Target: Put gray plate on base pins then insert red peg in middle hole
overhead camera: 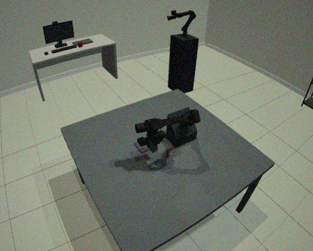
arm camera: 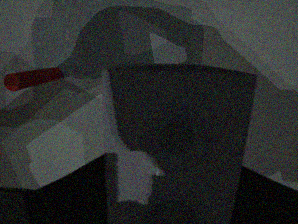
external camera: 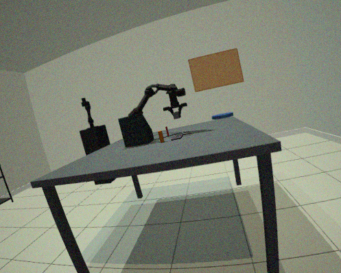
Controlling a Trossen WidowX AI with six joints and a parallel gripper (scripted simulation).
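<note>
The red peg is 11 cm behind my gripper tip, 3 cm to the left of it and 10 cm below it. From my gripper tip the other things lie so: orange cylinder: 10 cm behind, 21 cm to the right, 10 cm below; then gray plate: 3 cm above.
</note>
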